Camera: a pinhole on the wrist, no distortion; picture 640 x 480 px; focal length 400.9 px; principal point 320.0 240.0 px. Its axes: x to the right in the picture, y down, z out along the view. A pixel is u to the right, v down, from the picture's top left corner.
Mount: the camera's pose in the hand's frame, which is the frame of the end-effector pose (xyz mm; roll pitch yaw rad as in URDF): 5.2 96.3 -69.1 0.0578 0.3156 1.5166
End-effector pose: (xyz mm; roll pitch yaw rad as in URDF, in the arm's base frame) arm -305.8 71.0 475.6 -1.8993 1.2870 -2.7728
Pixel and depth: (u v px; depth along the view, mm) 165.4 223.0 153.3
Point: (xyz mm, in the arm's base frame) -188.2 50.7 424.9
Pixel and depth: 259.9 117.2 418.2
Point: -19.6 -109.8 249.4
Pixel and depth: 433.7 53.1 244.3
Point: -90.2 96.5 268.0
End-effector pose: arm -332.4 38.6 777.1 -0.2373 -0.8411 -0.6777
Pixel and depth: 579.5 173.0 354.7
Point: -47.4 389.8 912.9
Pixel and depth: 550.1 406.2 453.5
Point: -153.9 601.3 787.3
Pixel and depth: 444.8 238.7 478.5
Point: -161.1 482.2 973.7
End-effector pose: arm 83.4 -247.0 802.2 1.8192 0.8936 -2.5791
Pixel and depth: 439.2 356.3 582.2
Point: -361.1 106.9 1094.9
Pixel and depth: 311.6 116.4 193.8
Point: -112.1 -198.1 812.9
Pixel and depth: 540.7 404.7 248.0
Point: -163.1 -164.2 1025.2
